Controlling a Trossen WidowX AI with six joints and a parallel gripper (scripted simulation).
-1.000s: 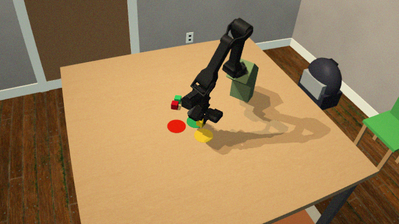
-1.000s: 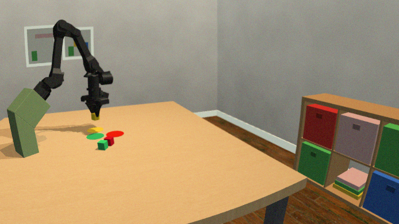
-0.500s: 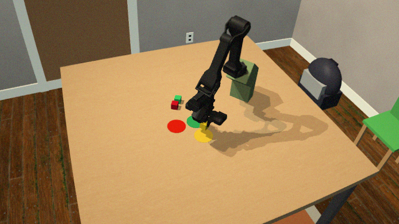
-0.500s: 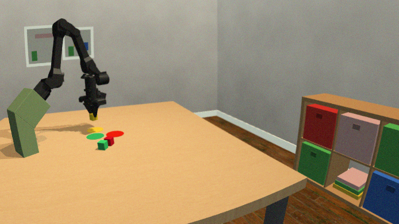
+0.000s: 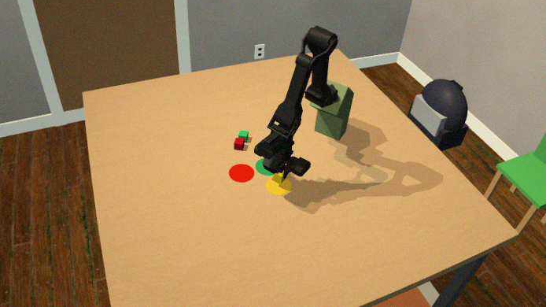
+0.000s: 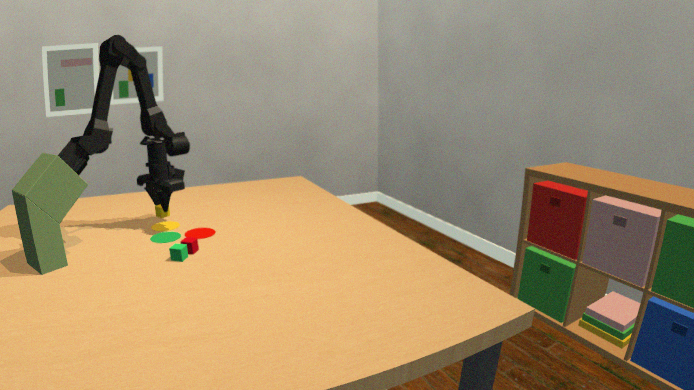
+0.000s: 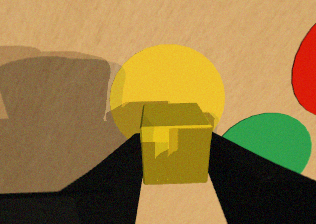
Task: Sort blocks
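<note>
Right now my hand is 8 cm above the yellow circle. Also, from my hand: green circle: 9 cm to the right, 8 cm below, 4 cm ahead; red circle: 13 cm ahead, 8 cm below, 6 cm to the right; yellow block: 4 cm below.
</note>
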